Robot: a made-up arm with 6 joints.
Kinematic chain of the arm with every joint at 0, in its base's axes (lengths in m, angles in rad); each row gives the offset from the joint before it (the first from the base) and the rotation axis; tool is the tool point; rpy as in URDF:
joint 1: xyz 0 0 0.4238 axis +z
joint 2: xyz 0 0 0 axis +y
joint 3: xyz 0.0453 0 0.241 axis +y
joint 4: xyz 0.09 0 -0.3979 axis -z
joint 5: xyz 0 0 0 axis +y
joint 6: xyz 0.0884 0 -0.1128 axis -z
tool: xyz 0 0 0 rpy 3.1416 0 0
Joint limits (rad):
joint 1: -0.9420..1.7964
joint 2: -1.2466..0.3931
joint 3: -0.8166..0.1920
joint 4: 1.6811..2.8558
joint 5: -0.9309..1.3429
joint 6: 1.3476..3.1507
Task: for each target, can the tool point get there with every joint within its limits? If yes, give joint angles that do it. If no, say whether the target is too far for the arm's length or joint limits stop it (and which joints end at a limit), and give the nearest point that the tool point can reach.
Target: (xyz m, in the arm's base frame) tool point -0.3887 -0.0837 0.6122
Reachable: no: joint limits stop it (at a limit: joint 1, joint 2, joint 3, joint 5) | nearest point -0.0552 -0.1650 0.7905 | short by 0.387 m
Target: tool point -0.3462 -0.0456 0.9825
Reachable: no: joint limits stop it (at a limit: joint 1, joint 2, joint 3, joint 5) | nearest point -0.1165 0.1506 0.9001 | short by 0.313 m
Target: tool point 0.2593 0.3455 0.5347
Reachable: yes | joints 0.9369 -0.6269 -0.5814 2.2325 0.6264 2.7539
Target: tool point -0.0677 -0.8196 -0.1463
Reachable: no: too far | nearest point 0.1538 -0.3860 0.2032 | short by 0.599 m
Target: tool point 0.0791 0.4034 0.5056
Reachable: yes | joints 1.2508 -0.6830 -0.4142 2.0999 1.0969 1.6997
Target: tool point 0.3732 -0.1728 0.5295
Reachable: yes | joints -0.5402 -0.7210 -0.4202 2.2702 1.0749 2.7224
